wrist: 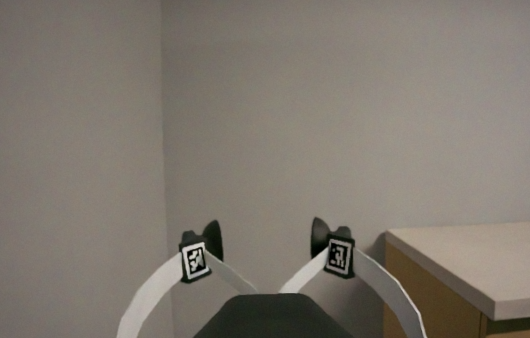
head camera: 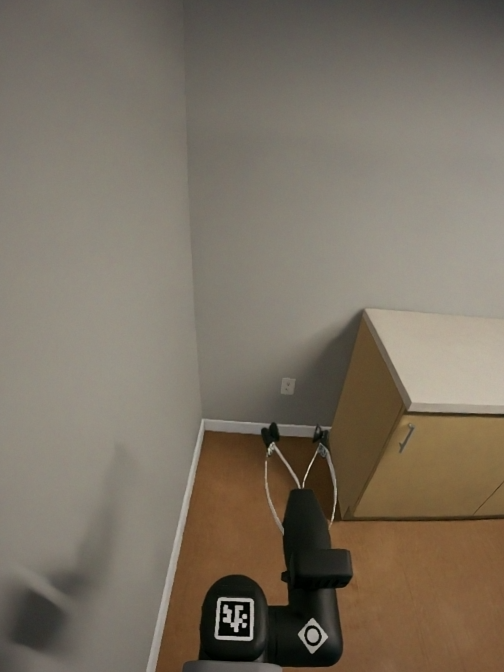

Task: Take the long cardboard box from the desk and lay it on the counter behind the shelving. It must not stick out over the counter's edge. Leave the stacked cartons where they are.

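Frame: origin at the robot's base, x back, y right, z up, level; millimetres.
Seen in the pictures: hand, its tool point: [wrist: 266,244] [head camera: 295,433].
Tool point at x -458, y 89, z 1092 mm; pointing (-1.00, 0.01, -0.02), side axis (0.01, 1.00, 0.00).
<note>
A point is followed by its place in that frame.
My gripper [head camera: 295,434] @(z 1091, x -458, y 89 mm) [wrist: 267,240] @(z 1091, x -458, y 89 mm) is open, with its two fingertips well apart and no object between them. In the head camera view it is left of a counter [head camera: 450,358] @(z 882, x -989, y 754 mm) [wrist: 450,265] @(z 882, x -953, y 527 mm) with a pale top and a light wood cabinet below. In the wrist view the counter shows at the lower right, beyond the right finger. The long cardboard box, the desk, the shelving and the stacked cartons do not show in either view. I cannot tell whether this is the counter that the task names.
Grey walls [head camera: 336,189] @(z 1376, x -1377, y 309 mm) [wrist: 280,115] @(z 1290, x -1382, y 158 mm) meet in a corner left of the gripper. The left wall [head camera: 97,271] @(z 1306, x -629, y -286 mm) [wrist: 80,165] @(z 1144, x -872, y -279 mm) runs close beside the arm. A white outlet [head camera: 288,385] @(z 384, x -1372, y 225 mm) is on the back wall. The cabinet door has a metal handle [head camera: 406,438]. The floor [head camera: 423,586] @(z -28, x -518, y 818 mm) is orange-brown.
</note>
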